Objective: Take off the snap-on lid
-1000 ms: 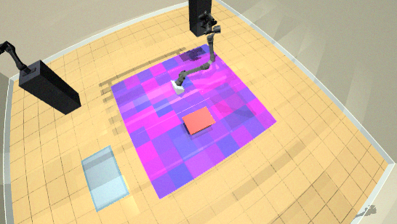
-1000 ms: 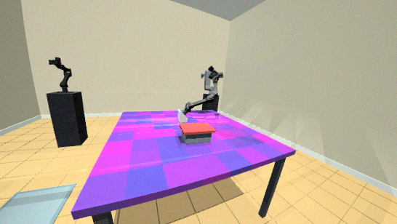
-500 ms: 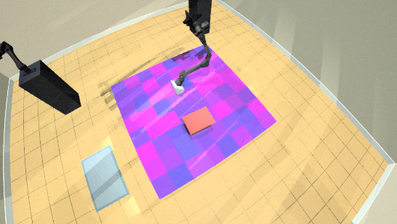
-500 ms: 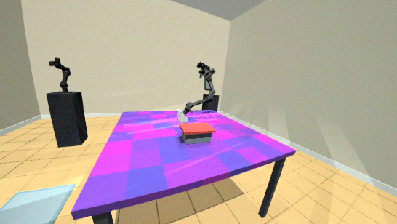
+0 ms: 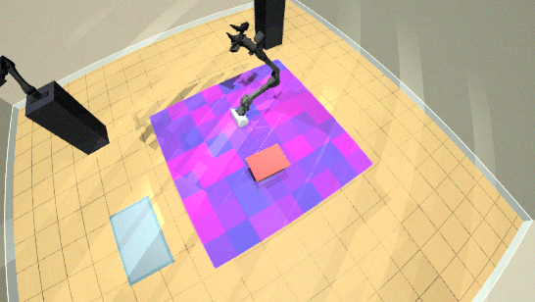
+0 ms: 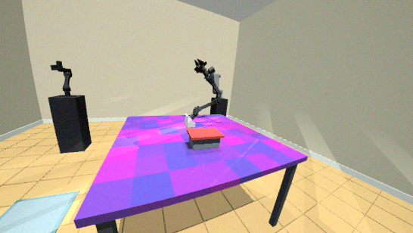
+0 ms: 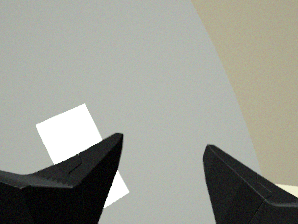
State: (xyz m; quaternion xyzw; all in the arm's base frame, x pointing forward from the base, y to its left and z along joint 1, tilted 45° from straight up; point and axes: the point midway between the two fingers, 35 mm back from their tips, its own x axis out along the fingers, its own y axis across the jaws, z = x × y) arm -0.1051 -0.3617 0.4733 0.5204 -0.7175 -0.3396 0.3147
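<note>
Right now my gripper tip is 560 mm short of the red lid, 100 mm to the left of it and 600 mm above it. The rest, counted from my gripper tip: grey storage box (560 mm ahead, 100 mm to the right, 650 mm below).
</note>
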